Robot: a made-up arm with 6 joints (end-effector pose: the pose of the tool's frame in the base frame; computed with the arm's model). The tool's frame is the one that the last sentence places.
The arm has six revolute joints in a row. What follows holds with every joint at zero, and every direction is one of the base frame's.
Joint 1 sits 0.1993 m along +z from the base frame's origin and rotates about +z.
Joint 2 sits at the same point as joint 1 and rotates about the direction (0, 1, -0.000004).
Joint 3 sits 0.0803 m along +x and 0.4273 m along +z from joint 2 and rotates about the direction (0, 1, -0.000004).
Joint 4 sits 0.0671 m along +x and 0.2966 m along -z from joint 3 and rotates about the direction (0, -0.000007, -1).
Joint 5 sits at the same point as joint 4 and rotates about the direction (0, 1, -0.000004).
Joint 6 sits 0.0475 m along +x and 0.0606 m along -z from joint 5 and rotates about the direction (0, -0.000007, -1).
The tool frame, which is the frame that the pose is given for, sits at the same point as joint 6; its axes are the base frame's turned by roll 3.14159, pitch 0.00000 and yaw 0.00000 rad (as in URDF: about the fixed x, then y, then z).
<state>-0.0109 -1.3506 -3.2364 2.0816 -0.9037 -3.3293</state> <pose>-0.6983 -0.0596 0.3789 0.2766 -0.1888 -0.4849 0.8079</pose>
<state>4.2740 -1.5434 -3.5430 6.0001 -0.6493 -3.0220</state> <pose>0.3026 0.5965 0.0467 0.0656 -0.7922 -0.5367 -0.2828</pose>
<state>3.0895 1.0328 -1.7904 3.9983 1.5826 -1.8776</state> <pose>-0.7185 0.0837 0.1735 0.7833 -0.5181 -0.0480 0.3402</pose>
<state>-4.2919 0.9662 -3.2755 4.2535 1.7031 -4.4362</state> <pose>-0.1827 0.5542 0.6735 0.4109 -0.5282 0.3210 -0.6701</pose>
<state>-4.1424 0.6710 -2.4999 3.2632 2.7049 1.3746</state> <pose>-0.2882 0.4651 0.6816 0.1170 -0.2903 0.5731 -0.7574</pose>
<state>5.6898 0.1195 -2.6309 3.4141 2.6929 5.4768</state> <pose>0.1367 -0.1146 0.9049 0.3813 0.2249 -0.8308 -0.3372</pose>
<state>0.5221 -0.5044 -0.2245 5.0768 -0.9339 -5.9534</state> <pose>0.0772 0.1274 0.4555 0.3043 -0.4982 -0.6150 -0.5301</pose>
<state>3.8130 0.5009 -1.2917 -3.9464 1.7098 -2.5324</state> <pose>-0.4349 -0.4069 0.3803 0.5965 0.3599 -0.2788 0.6610</pose>
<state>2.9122 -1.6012 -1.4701 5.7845 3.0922 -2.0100</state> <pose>0.4296 -0.0755 0.5060 0.0177 -0.5982 0.8011 -0.0027</pose>
